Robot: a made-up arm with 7 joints. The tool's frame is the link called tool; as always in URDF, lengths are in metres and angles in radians.
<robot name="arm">
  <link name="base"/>
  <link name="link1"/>
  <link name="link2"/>
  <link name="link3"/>
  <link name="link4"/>
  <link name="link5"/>
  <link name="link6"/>
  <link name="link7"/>
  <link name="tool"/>
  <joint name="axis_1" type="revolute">
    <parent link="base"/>
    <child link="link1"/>
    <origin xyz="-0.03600 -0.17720 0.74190" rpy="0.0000 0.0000 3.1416"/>
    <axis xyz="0 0 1"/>
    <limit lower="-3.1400" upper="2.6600"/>
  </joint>
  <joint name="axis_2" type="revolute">
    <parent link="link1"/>
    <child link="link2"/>
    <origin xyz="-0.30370 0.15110 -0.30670" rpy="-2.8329 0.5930 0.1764"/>
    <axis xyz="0 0 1"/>
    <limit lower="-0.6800" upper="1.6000"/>
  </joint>
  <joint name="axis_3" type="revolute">
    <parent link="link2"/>
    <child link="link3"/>
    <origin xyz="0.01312 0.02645 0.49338" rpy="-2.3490 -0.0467 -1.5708"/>
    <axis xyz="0 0 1"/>
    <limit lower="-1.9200" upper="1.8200"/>
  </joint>
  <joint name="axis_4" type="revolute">
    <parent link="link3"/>
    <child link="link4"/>
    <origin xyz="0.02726 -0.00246 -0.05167" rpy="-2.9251 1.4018 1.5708"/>
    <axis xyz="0 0 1"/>
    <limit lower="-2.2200" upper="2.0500"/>
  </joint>
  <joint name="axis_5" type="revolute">
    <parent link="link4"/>
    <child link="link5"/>
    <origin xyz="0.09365 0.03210 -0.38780" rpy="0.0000 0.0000 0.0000"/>
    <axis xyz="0 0 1"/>
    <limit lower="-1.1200" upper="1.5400"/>
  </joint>
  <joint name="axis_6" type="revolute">
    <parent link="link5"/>
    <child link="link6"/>
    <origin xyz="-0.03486 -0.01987 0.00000" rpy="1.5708 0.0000 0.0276"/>
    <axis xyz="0 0 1"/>
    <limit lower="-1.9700" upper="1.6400"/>
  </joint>
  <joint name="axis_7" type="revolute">
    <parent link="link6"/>
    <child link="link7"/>
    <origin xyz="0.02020 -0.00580 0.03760" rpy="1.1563 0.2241 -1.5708"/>
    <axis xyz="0 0 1"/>
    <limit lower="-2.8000" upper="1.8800"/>
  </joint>
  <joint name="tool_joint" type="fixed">
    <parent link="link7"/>
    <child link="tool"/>
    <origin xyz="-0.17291 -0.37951 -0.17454" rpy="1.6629 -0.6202 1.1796"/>
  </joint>
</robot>
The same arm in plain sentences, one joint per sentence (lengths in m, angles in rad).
The arm has seven revolute joints in a row. What follows holds with every joint at zero, and every direction is one of the base frame's.
Joint 1 is mounted 0.036 m along -x and 0.1772 m along -y and 0.7419 m along +z from the base frame's origin and turns about +z, from -3.14 to 2.66 rad.
Joint 2 is mounted 0.3037 m along +x and 0.1511 m along -y and 0.3067 m along -z from joint 1 and turns about the direction (0.577478, -0.205692, -0.79007), from -0.68 to 1.6 rad.
Joint 3 is mounted 0.2742 m along +x and 0.0778 m along -y and 0.4038 m along -z from joint 2 and turns about the direction (-0.986371, 0.0089, 0.164295), from -1.92 to 1.82 rad.
Joint 4 is mounted 0.0513 m along +x and 0.0276 m along -y and 0.005 m along -z from joint 3 and turns about -z, from -2.22 to 2.05 rad.
Joint 5 is mounted 0.0945 m along +x and 0.0295 m along -y and 0.3878 m along +z from joint 4 and turns about -z, from -1.12 to 1.54 rad.
Joint 6 is mounted 0.0354 m along -x and 0.0189 m along +y from joint 5 and turns about the direction (-0.0001, 1, 0), from -1.97 to 1.64 rad.
Joint 7 is mounted 0.0202 m along +x and 0.0376 m along +y and 0.0058 m along +z from joint 6 and turns about the direction (-0.915337, 0.392616, 0.089504), from -2.8 to 1.88 rad.
The tool frame, which is the frame that the pose is given for, is mounted 0.0069 m along +x and 0.3688 m along -y and 0.2614 m along -z from joint 7; its axes are the base frame's turned by roll -0.2053, pitch -0.5324 and yaw 1.8399 rad (as in URDF: about the fixed x, then y, then z).

